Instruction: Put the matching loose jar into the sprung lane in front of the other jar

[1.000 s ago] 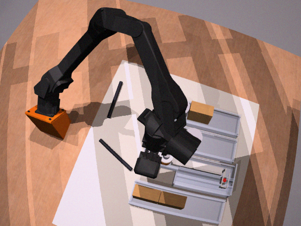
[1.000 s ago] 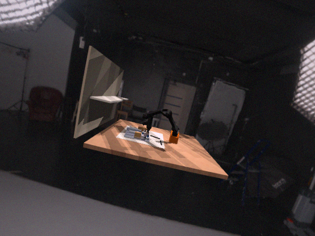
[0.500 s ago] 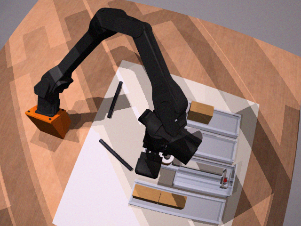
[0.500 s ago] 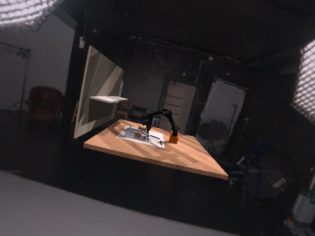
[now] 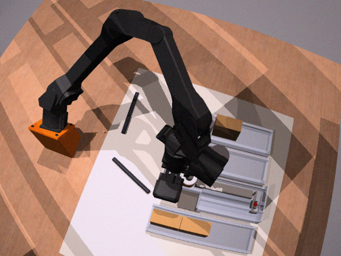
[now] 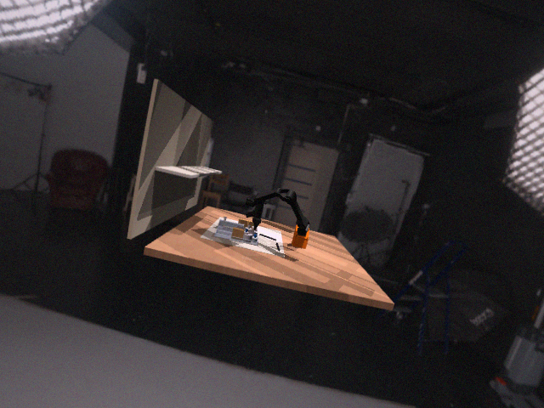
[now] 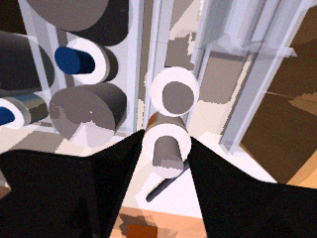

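Now: the sprung lane 140 mm ahead of my gripper tip, 30 mm to the right of it and 30 mm below it. Also, from my gripper tip: red dot: 230 mm ahead, 50 mm to the right, 20 mm above.
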